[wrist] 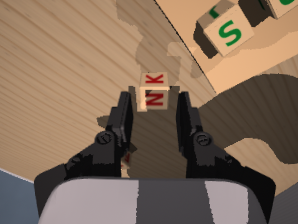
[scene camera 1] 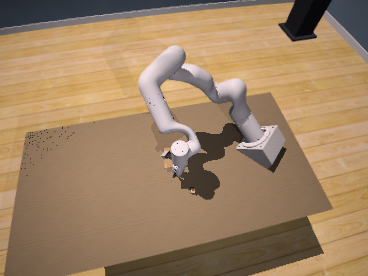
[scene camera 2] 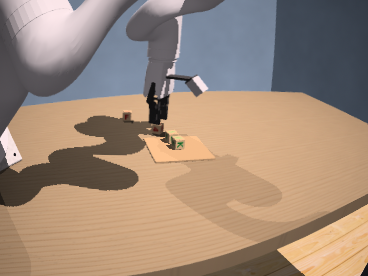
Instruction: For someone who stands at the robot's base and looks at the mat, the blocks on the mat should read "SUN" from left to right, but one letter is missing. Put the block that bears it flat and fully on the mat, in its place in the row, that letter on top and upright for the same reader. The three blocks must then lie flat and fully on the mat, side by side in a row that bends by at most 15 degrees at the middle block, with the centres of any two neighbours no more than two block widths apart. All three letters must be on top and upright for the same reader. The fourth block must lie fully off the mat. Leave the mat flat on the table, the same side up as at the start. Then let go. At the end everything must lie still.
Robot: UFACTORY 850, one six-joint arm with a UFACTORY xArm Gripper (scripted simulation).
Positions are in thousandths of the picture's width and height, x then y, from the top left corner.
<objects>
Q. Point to a tan mat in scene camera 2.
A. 442, 553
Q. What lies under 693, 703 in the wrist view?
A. The gripper.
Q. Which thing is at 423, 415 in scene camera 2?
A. The gripper.
</objects>
